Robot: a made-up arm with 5 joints. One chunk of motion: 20 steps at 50 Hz.
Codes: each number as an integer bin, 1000 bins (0 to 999) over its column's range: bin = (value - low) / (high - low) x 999, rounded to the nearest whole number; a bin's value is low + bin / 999 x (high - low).
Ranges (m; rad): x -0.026..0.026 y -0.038..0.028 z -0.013..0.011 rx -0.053..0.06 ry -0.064..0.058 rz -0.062..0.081
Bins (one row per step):
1: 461 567 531 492 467 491
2: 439 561 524 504 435 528
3: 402 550 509 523 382 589
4: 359 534 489 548 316 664
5: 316 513 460 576 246 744
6: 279 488 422 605 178 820
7: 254 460 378 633 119 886
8: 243 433 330 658 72 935
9: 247 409 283 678 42 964
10: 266 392 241 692 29 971
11: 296 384 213 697 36 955
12: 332 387 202 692 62 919
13: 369 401 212 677 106 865
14: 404 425 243 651 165 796
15: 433 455 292 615 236 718
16: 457 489 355 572 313 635
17: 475 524 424 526 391 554
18: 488 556 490 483 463 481
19: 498 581 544 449 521 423
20: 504 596 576 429 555 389
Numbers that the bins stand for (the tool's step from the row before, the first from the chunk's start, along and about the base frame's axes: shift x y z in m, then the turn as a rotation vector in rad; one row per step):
1: -0.00200 -0.00054 -0.00024 0.00265 -0.00697 0.00828
2: -0.00315 -0.00094 -0.00041 0.00401 -0.01088 0.01358
3: -0.00508 -0.00166 -0.00077 0.00616 -0.01735 0.02231
4: -0.00731 -0.00272 -0.00125 0.00899 -0.02541 0.03305
5: -0.00955 -0.00411 -0.00195 0.01215 -0.03396 0.04450
6: -0.01148 -0.00576 -0.00286 0.01543 -0.04226 0.05538
7: -0.01278 -0.00761 -0.00392 0.01860 -0.04947 0.06482
8: -0.01335 -0.00939 -0.00507 0.02143 -0.05521 0.07184
9: -0.01314 -0.01098 -0.00620 0.02369 -0.05887 0.07599
10: -0.01215 -0.01210 -0.00721 0.02527 -0.06046 0.07699
11: -0.01059 -0.01263 -0.00788 0.02584 -0.05960 0.07470
12: -0.00872 -0.01243 -0.00815 0.02527 -0.05643 0.06955
13: -0.00679 -0.01151 -0.00791 0.02358 -0.05106 0.06182
14: -0.00497 -0.00992 -0.00716 0.02064 -0.04385 0.05194
15: -0.00346 -0.00794 -0.00598 0.01656 -0.03518 0.04078
16: -0.00221 -0.00569 -0.00447 0.01170 -0.02578 0.02890
17: -0.00128 -0.00338 -0.00281 0.00650 -0.01625 0.01730
18: -0.00060 -0.00127 -0.00123 0.00163 -0.00746 0.00685
19: -0.00008 0.00038 0.00007 -0.00221 -0.00037 -0.00145
20: 0.00023 0.00138 0.00084 -0.00447 0.00378 -0.00632

